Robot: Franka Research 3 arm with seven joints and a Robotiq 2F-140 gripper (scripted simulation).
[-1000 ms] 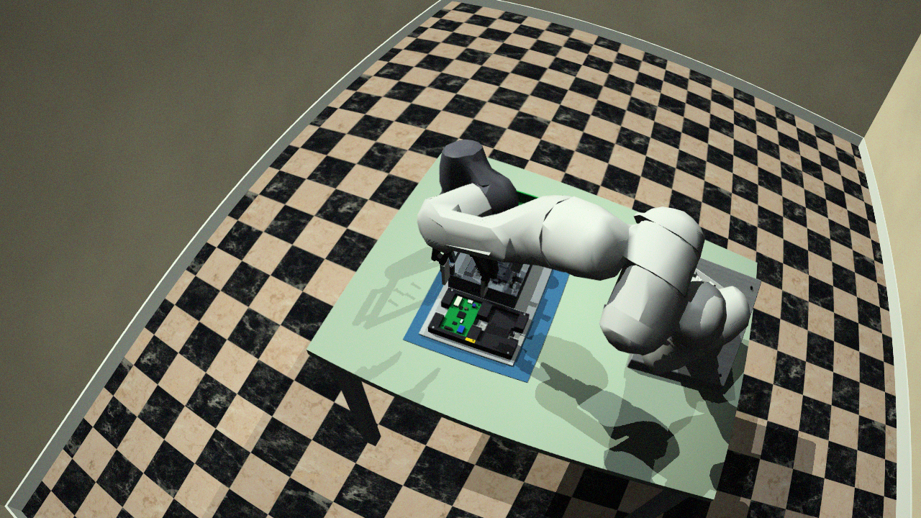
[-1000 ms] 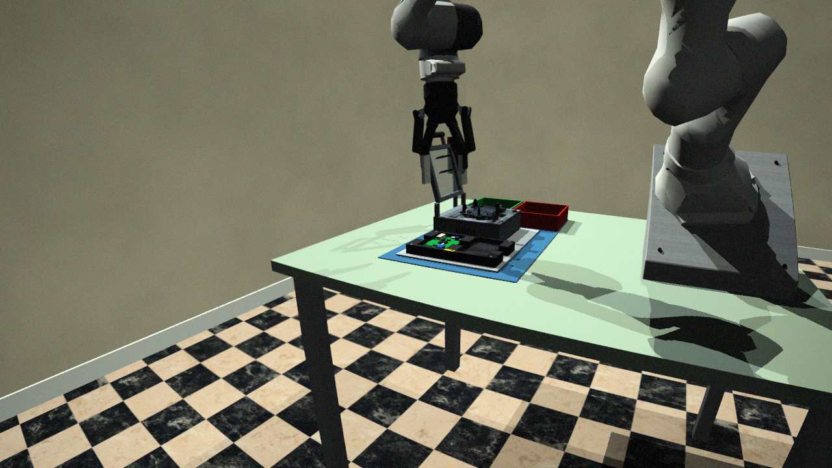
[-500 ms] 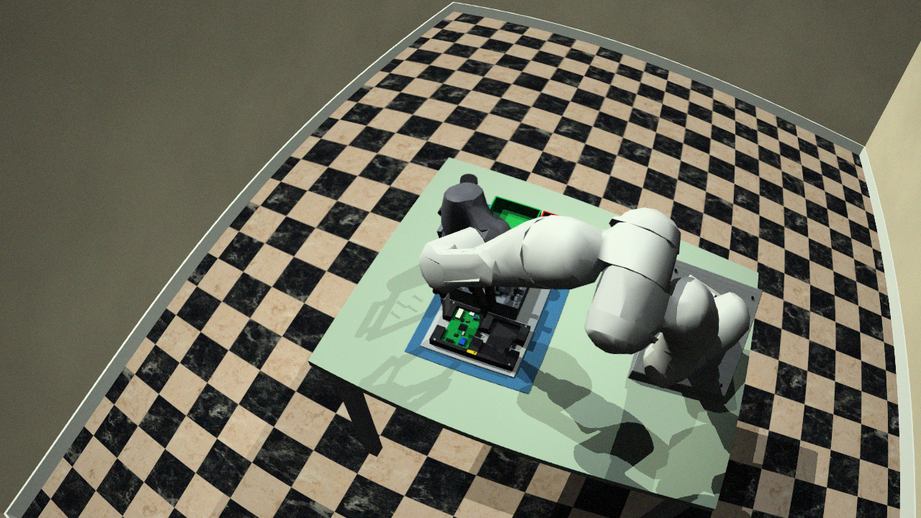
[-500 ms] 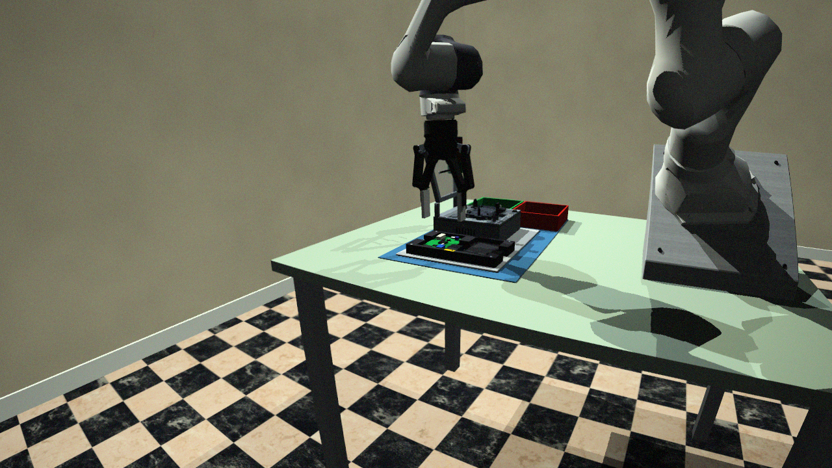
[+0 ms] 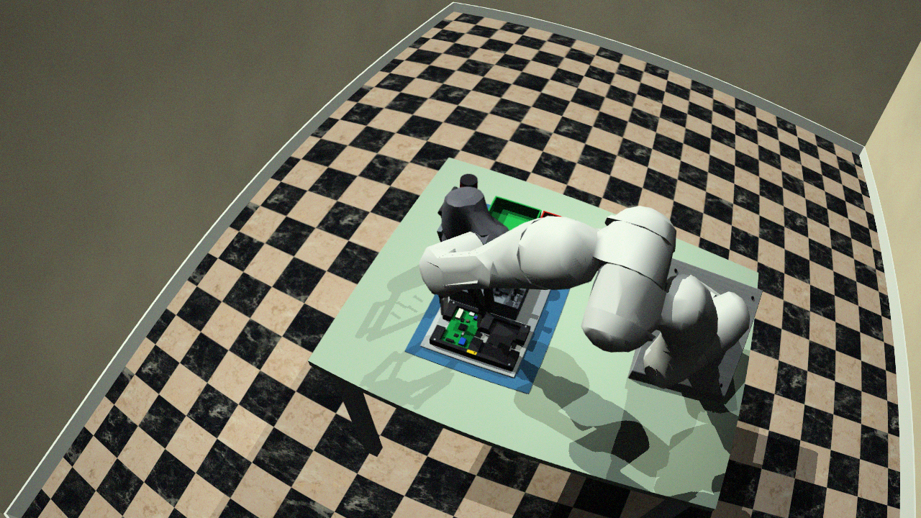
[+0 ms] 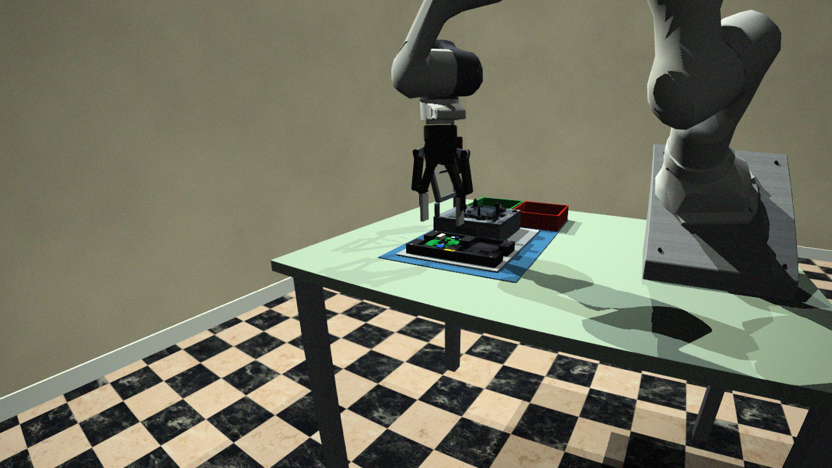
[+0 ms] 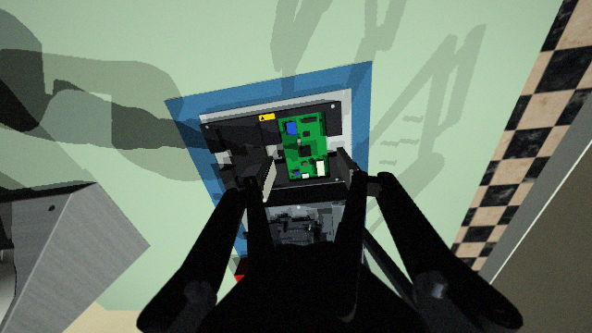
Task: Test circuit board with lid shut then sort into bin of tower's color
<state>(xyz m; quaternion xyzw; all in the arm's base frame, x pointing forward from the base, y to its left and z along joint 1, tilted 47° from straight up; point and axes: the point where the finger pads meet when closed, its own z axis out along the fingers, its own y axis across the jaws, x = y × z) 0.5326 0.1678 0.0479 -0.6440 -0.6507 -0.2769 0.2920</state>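
Right now the green circuit board is 8 cm below my hand. The rest, counted from my hand: tester plate (16 cm to the right, 3 cm below, 3 cm behind); then tester lid (17 cm to the right, 9 cm ahead, 9 cm above); then green bin (37 cm to the right, 8 cm below, 1 cm ahead).
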